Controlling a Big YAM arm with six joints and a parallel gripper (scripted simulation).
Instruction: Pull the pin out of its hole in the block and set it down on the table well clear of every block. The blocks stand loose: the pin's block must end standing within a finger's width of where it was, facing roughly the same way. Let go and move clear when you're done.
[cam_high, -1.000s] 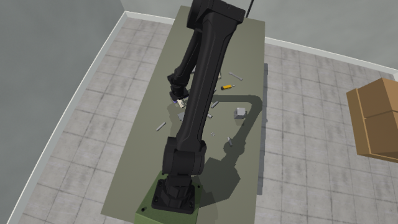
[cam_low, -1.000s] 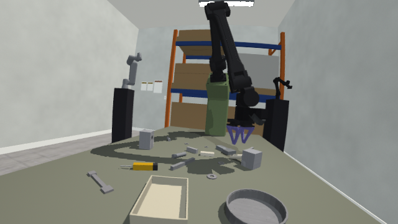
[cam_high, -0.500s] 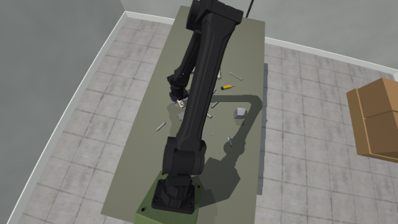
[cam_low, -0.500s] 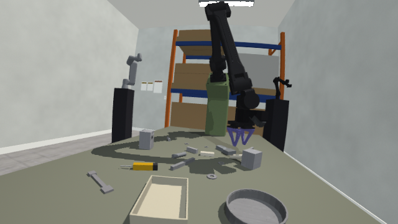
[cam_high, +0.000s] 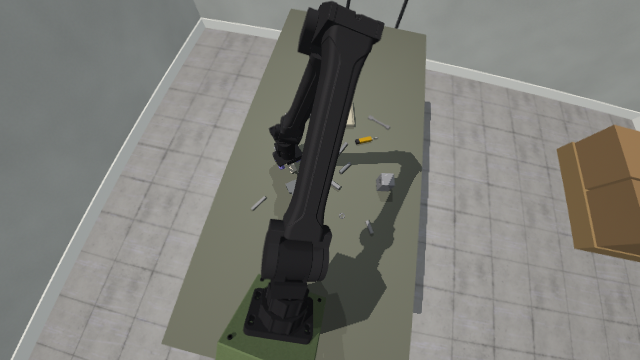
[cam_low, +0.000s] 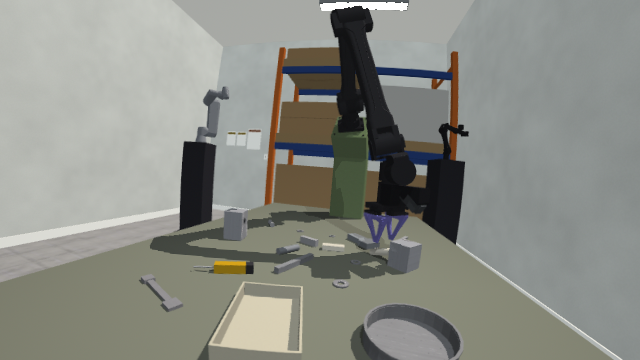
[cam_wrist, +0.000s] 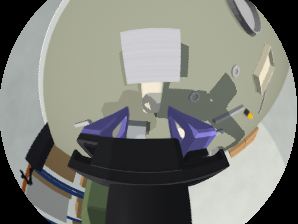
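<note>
Right now my hand is 10 mm short of the cream pin and 30 mm above it. Also, from my hand: cream tray (300 mm ahead, 240 mm to the right, 40 mm below); cream piece (40 mm behind, 130 mm to the right, 40 mm below); round grey dish (320 mm ahead, 60 mm to the right, 40 mm below).
</note>
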